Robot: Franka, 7 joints.
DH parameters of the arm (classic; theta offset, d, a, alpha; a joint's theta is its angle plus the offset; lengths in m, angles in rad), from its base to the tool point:
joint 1: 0 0.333 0 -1.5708
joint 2: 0 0 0 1.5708
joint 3: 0 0.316 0.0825 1.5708
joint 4: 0 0 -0.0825 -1.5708
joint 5: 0 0.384 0 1.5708
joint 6: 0 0 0.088 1.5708
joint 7: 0 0.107 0 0
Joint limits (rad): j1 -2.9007..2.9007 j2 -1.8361..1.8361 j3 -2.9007..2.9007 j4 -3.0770..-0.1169 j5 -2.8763..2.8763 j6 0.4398..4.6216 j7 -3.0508..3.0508
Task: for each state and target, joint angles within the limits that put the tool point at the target. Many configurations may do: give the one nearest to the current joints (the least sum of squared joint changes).
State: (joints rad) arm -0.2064 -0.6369 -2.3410 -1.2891 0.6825 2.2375 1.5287
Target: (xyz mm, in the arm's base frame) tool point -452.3 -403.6 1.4
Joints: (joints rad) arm 0.0624 -1.2220 -2.5056 -1.6459 0.6649 2.2234 1.5287
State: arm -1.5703 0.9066 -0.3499 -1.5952 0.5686 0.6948 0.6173
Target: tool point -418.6 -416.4 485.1
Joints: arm -1.9447 0.5262 -0.7047 -1.2458 0.5498 0.8373 0.6173
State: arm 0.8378 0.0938 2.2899 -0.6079 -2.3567 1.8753 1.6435
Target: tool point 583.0 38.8 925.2
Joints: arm 0.0135 0.7359 2.2176 -0.1169 -2.4473 1.9004 1.6435
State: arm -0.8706 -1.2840 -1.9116 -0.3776 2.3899 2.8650 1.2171
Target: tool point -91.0 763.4 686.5
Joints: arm -1.5642 -1.0767 -1.9375 -0.1554 2.3663 2.6285 1.2171
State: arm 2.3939 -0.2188 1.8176 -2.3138 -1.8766 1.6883 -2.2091
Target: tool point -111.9 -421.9 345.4
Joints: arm 2.6473 0.0221 2.0939 -2.5386 -1.7379 1.3187 -2.2091
